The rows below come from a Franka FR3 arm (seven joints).
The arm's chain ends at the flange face. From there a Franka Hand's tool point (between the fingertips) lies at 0.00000 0.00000 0.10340 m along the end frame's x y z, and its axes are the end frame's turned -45 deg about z.
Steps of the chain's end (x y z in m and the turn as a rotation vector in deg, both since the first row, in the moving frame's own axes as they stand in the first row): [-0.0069, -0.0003, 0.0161, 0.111, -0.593, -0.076]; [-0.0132, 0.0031, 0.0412, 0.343, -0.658, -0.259]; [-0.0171, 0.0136, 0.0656, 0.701, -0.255, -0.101]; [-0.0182, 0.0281, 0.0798, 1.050, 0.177, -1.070]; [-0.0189, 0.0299, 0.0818, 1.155, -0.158, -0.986]
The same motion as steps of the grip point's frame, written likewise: [-0.0053, -0.0060, 0.0161, 0.498, -0.341, -0.076]; [-0.0119, -0.0084, 0.0412, 0.708, -0.223, -0.259]; [-0.0211, -0.0037, 0.0656, 0.676, 0.315, -0.101]; [-0.0312, 0.0059, 0.0798, 0.617, 0.868, -1.070]; [-0.0332, 0.0061, 0.0818, 0.928, 0.705, -0.986]
